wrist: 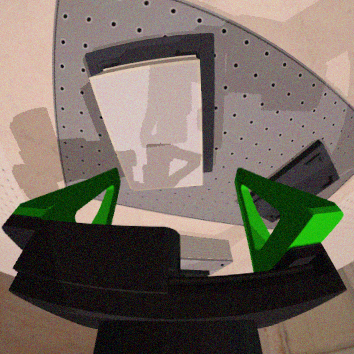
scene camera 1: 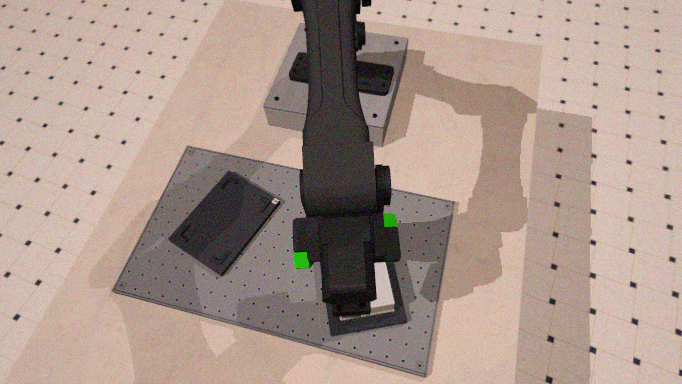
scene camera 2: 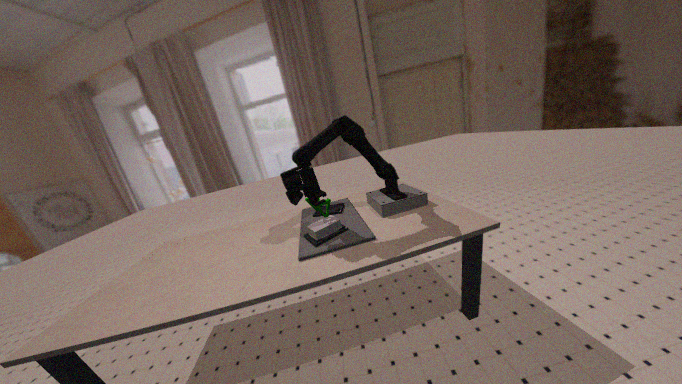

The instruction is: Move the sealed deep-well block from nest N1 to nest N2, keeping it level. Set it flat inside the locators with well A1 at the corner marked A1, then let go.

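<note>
The sealed deep-well block has a pale top and sits in the dark nest N1. The arm hides much of it in scene camera 1. The dark nest N2 holds no block; its corner locators and a small white tag at one corner show in scene camera 1. My gripper is open, with nothing between its green fingers. It is above the board, towards the arm-base end of the block. The tag's lettering is too small to read.
Both nests are on a grey perforated board. The arm's grey base block stands behind the board on the pale table. The arm passes over the space between them.
</note>
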